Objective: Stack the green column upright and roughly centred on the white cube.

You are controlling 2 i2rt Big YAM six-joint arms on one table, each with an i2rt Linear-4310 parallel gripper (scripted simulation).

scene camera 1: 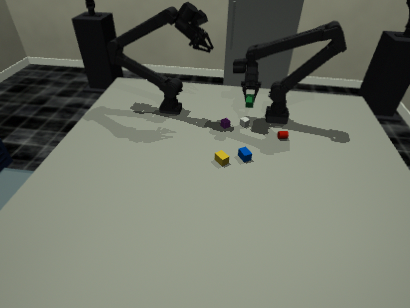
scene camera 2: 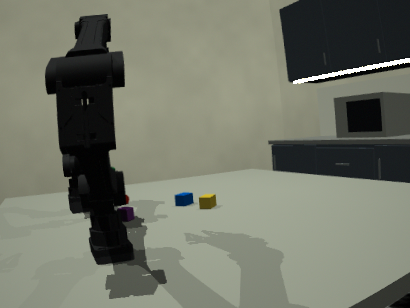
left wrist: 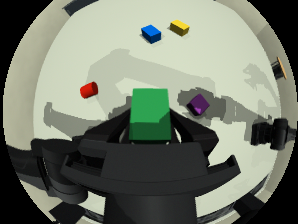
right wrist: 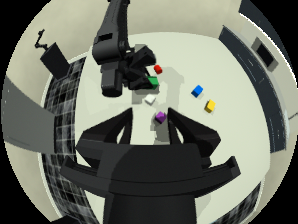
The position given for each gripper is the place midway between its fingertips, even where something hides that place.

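Observation:
Visible: the left gripper (left wrist: 150, 111), with a green column (left wrist: 150, 118); the right gripper (right wrist: 150, 111) is visible as well.

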